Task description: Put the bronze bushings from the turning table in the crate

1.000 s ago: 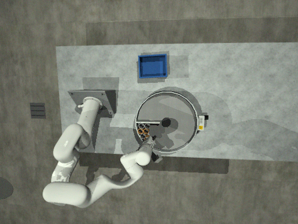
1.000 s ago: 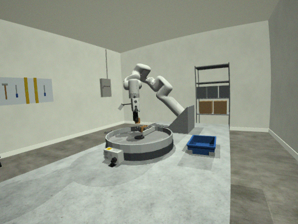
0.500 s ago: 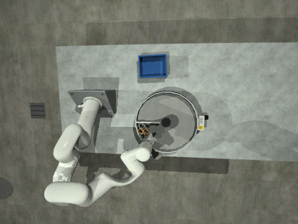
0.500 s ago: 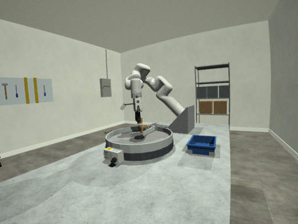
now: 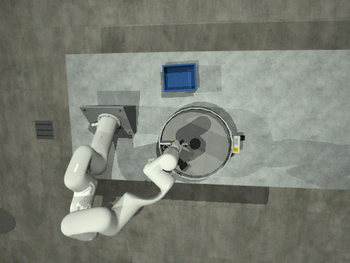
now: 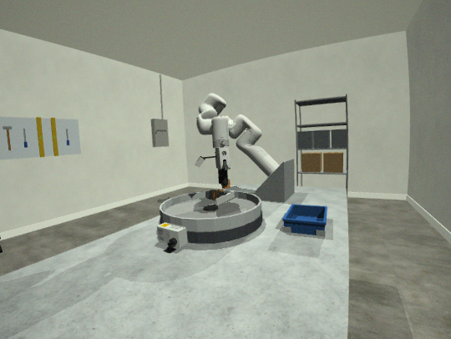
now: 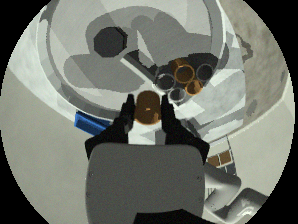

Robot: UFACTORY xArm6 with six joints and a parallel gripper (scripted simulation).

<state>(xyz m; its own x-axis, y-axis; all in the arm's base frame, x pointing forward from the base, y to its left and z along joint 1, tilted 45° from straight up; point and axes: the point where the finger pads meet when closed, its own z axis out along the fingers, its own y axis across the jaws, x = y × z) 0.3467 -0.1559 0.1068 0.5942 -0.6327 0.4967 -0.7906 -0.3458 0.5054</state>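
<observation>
My hand is 37 cm to the right of the blue crate, 13 cm above it and 6 cm short of it. Round my hand: round turning table: 11 cm below, 11 cm ahead, 2 cm to the right.
</observation>
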